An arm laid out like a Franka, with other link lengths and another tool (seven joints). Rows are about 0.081 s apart.
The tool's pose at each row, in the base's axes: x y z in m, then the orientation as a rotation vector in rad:
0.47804 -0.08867 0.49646 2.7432 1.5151 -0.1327
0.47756 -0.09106 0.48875 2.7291 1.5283 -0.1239
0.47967 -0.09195 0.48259 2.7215 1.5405 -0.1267
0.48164 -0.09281 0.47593 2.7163 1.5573 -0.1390
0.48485 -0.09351 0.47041 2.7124 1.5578 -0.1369
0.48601 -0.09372 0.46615 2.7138 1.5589 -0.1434
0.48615 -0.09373 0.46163 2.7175 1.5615 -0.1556
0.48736 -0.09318 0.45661 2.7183 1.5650 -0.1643
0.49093 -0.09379 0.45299 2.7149 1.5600 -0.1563
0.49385 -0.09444 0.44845 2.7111 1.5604 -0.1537
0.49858 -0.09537 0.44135 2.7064 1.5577 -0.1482
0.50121 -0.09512 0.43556 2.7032 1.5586 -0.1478
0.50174 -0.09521 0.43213 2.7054 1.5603 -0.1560
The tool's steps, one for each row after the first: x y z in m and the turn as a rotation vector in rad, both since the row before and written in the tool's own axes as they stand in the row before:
-0.00168 0.00115 0.00782 -0.0086 0.0015 -0.0114
0.00080 0.00244 0.00605 0.0001 -0.0020 -0.0092
0.00078 0.00233 0.00655 0.0071 -0.0048 -0.0112
0.00145 0.00333 0.00530 -0.0035 -0.0005 -0.0014
0.00075 0.00125 0.00417 0.0038 -0.0025 -0.0003
0.00044 0.00030 0.00449 0.0082 -0.0041 -0.0005
0.00152 0.00100 0.00486 0.0051 -0.0033 -0.0018
0.00158 0.00357 0.00331 -0.0074 0.0014 0.0020
0.00131 0.00305 0.00431 -0.0036 -0.0003 -0.0013
0.00219 0.00484 0.00674 -0.0066 0.0001 0.0003
0.00205 0.00234 0.00555 -0.0022 -0.0010 -0.0014
0.00050 0.00061 0.00338 0.0053 -0.0029 -0.0004

